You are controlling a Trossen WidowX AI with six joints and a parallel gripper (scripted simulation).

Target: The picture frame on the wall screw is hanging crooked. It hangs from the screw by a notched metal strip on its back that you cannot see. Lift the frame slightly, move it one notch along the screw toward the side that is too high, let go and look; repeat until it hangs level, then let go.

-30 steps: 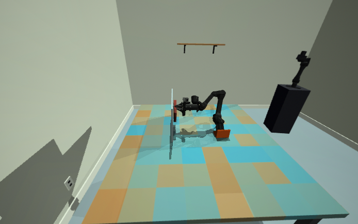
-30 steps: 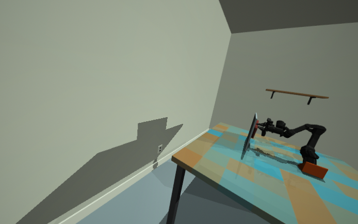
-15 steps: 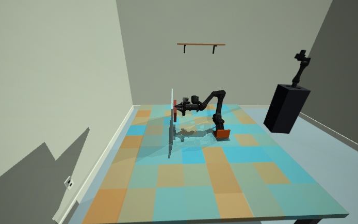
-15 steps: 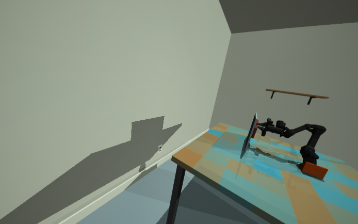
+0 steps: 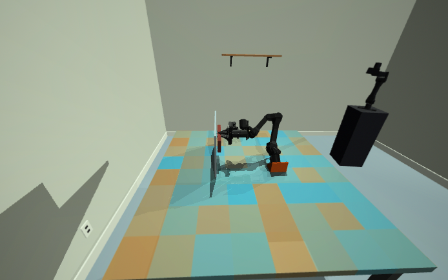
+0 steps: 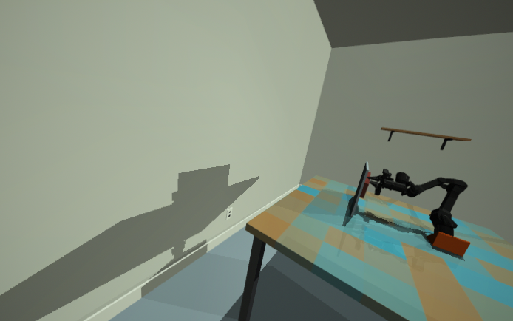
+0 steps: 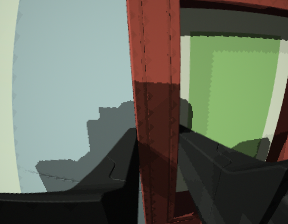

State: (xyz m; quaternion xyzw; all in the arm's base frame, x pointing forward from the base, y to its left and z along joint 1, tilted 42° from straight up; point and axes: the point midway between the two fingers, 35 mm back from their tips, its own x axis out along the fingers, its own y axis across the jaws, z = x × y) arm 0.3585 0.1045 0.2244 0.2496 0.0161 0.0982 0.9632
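Now: the picture frame 10 mm ahead of my gripper tip, 20 mm to the right of it and 50 mm below it. From my gripper tip the other things lie so: wall panel: 20 mm ahead, 10 mm to the right, 60 mm below.
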